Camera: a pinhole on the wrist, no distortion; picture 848 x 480 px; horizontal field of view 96.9 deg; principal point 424.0 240.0 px. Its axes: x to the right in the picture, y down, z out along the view. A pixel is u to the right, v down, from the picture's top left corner.
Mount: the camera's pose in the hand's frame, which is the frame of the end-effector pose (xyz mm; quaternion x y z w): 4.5 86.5 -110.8 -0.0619 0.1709 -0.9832 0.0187
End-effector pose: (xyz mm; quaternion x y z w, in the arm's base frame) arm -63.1 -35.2 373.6 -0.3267 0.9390 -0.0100 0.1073
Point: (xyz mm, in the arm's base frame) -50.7 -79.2 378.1
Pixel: 443.9 462.7
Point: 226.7 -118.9 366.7
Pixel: outside the picture
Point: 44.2 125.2 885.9
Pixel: behind the camera
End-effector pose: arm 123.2 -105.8 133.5 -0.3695 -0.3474 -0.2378 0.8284
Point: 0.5 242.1 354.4
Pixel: 446.1 144.6
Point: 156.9 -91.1 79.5
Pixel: 586.5 245.5
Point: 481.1 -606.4 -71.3
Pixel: behind the camera
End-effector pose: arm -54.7 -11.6 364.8 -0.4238 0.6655 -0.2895 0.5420
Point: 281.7 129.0 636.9
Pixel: 717.2 398.2
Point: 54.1 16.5 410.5
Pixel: 566.6 336.9
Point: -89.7 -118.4 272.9
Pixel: 46.5 299.0
